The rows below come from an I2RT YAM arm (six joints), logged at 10 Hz.
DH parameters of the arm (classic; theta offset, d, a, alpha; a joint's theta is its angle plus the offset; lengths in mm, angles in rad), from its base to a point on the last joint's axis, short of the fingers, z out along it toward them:
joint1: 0 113.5 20 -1.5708
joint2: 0 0 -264 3.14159
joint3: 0.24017 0 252.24 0
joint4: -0.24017 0 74 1.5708
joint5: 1.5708 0 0 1.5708
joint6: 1.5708 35.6 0 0
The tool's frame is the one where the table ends.
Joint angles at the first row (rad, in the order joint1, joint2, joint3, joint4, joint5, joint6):
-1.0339, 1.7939, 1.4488, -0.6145, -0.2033, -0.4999
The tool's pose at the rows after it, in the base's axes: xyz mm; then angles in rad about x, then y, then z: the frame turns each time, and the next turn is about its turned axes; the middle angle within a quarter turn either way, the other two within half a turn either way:
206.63 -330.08 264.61 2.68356 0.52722 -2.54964
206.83 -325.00 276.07 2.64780 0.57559 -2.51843
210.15 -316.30 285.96 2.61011 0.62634 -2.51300
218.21 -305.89 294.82 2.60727 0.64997 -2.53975
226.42 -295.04 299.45 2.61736 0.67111 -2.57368
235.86 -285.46 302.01 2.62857 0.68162 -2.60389
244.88 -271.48 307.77 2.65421 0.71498 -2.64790
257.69 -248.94 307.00 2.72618 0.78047 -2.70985
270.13 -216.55 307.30 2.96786 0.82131 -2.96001
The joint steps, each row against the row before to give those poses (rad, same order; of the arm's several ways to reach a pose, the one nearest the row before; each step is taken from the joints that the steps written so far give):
0.0008, -0.0230, -0.0014, 0.0144, -0.0354, 0.0135
0.0050, -0.0344, -0.0102, 0.0281, -0.0252, 0.0292
0.0176, -0.0391, -0.0226, 0.0407, -0.0181, 0.0122
0.0333, -0.0223, 0.0040, -0.0054, 0.0035, 0.0004
0.0349, -0.0181, -0.0049, -0.0019, 0.0024, -0.0009
0.0370, -0.0080, 0.0001, -0.0026, 0.0128, 0.0034
0.0423, -0.0207, -0.0030, -0.0063, -0.0082, 0.0039
0.0647, -0.0309, -0.0407, 0.0238, -0.0372, 0.0337
0.0823, -0.0237, -0.0062, -0.0837, -0.0937, -0.0447

